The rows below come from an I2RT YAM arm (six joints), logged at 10 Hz.
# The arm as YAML. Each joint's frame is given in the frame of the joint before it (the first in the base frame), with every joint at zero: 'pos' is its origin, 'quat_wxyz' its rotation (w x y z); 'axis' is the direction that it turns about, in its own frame. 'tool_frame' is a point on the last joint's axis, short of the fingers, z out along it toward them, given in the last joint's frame.
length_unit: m
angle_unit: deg
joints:
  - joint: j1
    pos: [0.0, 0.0, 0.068]
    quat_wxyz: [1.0, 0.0, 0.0, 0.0]
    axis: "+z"
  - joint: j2
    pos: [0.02, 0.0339, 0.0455]
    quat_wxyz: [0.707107, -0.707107, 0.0, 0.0]
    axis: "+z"
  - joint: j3
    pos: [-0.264, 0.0, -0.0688]
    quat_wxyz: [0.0, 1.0, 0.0, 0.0]
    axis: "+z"
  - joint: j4
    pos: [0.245, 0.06, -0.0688]
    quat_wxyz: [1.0, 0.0, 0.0, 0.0]
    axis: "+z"
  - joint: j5
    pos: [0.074, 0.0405, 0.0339]
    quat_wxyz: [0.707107, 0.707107, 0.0, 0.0]
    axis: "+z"
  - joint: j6
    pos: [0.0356, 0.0, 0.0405]
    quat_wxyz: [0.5, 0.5, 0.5, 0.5]
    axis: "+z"
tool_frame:
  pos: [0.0, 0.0, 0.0]
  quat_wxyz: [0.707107, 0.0, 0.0, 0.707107]
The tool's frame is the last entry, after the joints.
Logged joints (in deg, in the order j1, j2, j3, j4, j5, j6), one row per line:
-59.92 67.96 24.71 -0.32 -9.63 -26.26
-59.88 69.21 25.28 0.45 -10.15 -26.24
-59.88 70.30 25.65 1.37 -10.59 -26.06
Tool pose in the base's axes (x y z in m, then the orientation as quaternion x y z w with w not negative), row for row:
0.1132 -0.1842 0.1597 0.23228 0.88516 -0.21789 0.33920
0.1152 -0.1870 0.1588 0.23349 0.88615 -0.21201 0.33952
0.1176 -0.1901 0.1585 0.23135 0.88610 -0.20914 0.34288
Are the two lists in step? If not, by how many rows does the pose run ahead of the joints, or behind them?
The pose runs 1 row behind the joints: the pose in row i belongs to the joints in row i - 1.
